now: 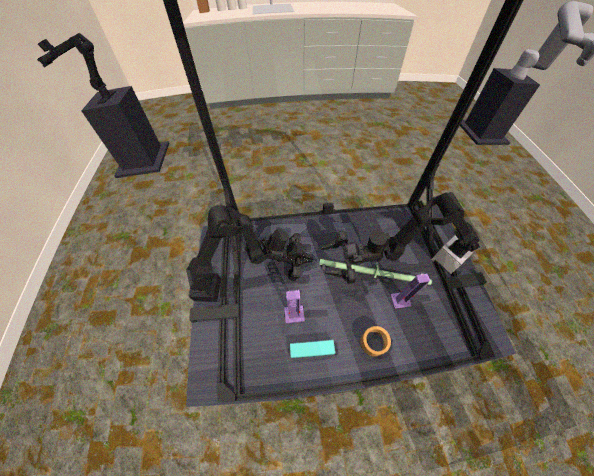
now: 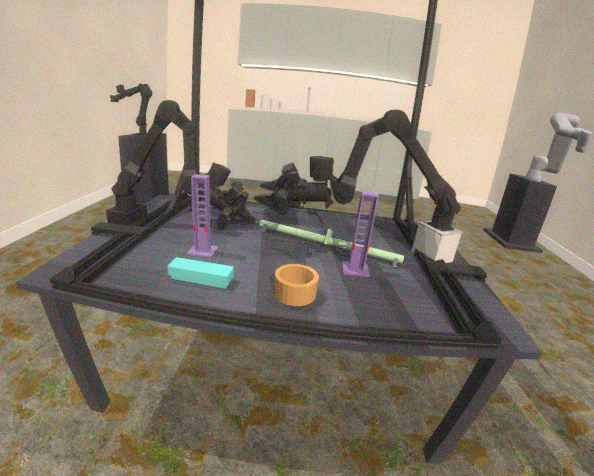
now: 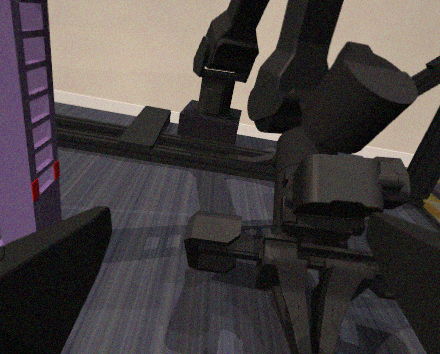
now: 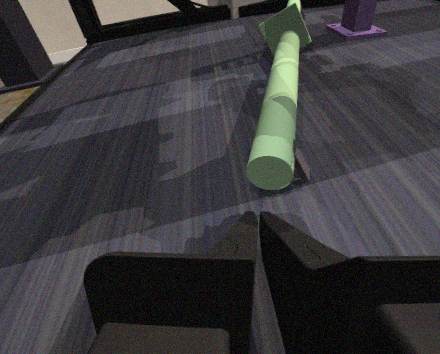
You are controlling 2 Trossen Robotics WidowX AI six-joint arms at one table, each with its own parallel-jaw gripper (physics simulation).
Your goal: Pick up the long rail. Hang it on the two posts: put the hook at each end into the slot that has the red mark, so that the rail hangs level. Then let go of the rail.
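Seen in the pictures: left gripper, fingertip midpoint: [image 1: 323, 260] [image 2: 257, 191] [image 3: 240, 221]; right gripper, fingertip midpoint: [image 1: 313, 260] [image 2: 254, 222] [image 4: 256, 220]; left arm's base, link origin: [image 1: 458, 249] [image 2: 440, 226]; right arm's base, link origin: [image 1: 203, 284] [image 2: 126, 207] [image 3: 213, 111].
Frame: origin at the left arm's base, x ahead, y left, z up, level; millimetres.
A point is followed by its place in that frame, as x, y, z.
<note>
The long green rail [image 1: 371, 270] {324, -171, -73} [image 2: 305, 232] {362, -208, -74} [image 4: 276, 116] {438, -304, -72} lies flat on the table behind the two purple posts. The left post [image 1: 293, 306] {669, -230, -41} [image 2: 201, 212] {669, -226, 12} and the right post [image 1: 410, 292] {289, -7, -36} [image 2: 363, 231] {295, -17, -2} each carry a red mark low down. My right gripper [image 1: 306, 259] {480, -355, -88} [image 2: 245, 217] {480, -355, -88} [image 4: 256, 220] {480, -355, -88} is shut on nothing, low over the table. Its fingertips stop just short of the rail's near end. My left gripper [image 1: 337, 259] [image 2: 267, 191] {499, -282, 40} is open and empty, hovering over the same end of the rail. It faces the right gripper [image 3: 310, 309].
A turquoise block [image 1: 312, 348] {699, -77, -71} [image 2: 201, 272] {700, -52, -73} and an orange ring [image 1: 363, 341] {545, 12, -61} [image 2: 296, 290] {525, 81, -66} lie near the table's front edge. A white box [image 1: 453, 257] {50, 10, -2} [image 2: 437, 242] {50, 39, -30} stands at the base of the left arm. Black rails run along the table's sides.
</note>
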